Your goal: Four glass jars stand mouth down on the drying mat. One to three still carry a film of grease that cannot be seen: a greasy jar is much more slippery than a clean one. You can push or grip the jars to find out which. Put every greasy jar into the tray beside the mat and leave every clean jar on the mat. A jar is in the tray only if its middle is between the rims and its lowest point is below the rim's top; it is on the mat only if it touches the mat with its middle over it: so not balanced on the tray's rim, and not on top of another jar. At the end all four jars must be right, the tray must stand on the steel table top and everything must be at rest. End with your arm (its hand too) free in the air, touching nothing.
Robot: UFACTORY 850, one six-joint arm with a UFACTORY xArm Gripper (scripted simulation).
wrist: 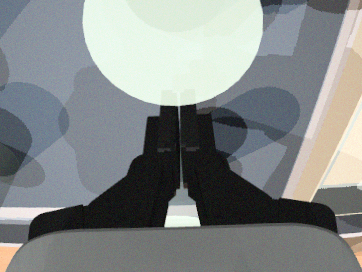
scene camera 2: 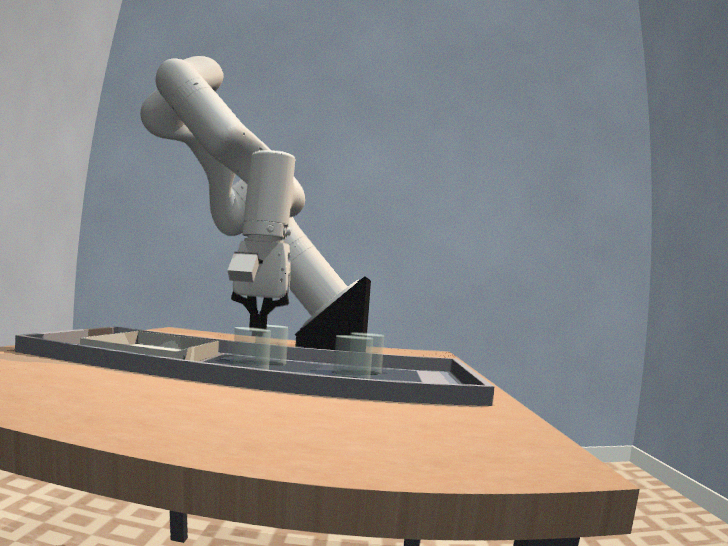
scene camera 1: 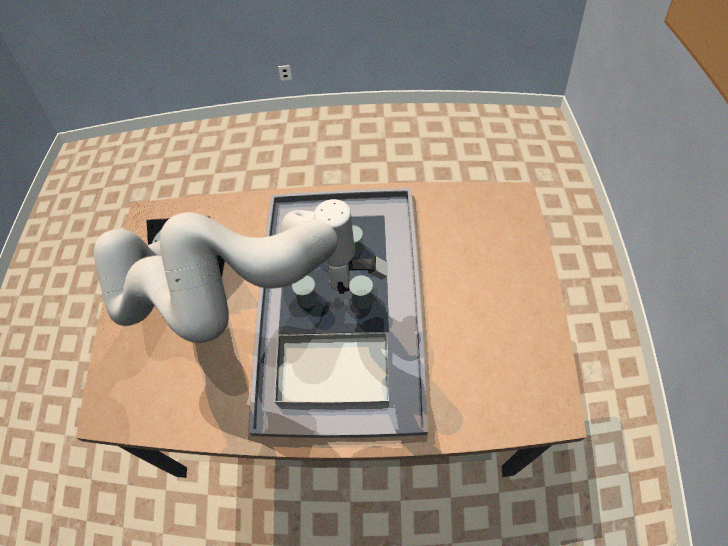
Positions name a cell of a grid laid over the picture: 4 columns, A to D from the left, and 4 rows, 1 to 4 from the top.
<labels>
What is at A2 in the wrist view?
A drying mat.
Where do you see a drying mat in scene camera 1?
B3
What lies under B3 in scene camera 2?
My gripper.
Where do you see a jar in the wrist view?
B1
</labels>
